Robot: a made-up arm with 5 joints. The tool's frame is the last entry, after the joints.
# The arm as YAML. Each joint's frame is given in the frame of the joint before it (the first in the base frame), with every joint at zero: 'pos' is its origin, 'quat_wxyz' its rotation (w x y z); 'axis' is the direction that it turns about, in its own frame. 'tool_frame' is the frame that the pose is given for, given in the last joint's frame.
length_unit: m
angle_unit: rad
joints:
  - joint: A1
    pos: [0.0, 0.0, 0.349]
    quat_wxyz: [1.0, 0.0, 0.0, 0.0]
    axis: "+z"
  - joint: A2
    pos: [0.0, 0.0, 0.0]
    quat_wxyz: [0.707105, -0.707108, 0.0, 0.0]
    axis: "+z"
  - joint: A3
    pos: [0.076, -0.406, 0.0]
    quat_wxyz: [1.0, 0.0, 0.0, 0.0]
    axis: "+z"
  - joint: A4
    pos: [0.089, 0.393, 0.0]
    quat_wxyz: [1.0, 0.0, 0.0, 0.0]
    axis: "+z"
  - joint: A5
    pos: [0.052, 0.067, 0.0]
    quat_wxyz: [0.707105, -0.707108, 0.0, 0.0]
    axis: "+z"
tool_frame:
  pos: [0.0, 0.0, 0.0]
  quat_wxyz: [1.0, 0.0, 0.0, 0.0]
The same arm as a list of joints. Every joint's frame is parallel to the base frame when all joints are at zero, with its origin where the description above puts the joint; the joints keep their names.
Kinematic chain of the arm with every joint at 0, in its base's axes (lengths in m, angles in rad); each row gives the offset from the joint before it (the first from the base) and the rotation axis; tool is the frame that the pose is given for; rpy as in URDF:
A1: xyz 0.0000 0.0000 0.3490 axis +z
A2: xyz 0.0000 0.0000 0.0000 axis +y
A3: xyz 0.0760 0.0000 0.4060 axis +y
A4: xyz 0.0890 0.0000 -0.3930 axis +y
A5: xyz 0.0520 0.0000 -0.0670 axis -z
tool: xyz 0.0000 0.0000 0.0000 rpy 3.1416 0.0000 0.0000

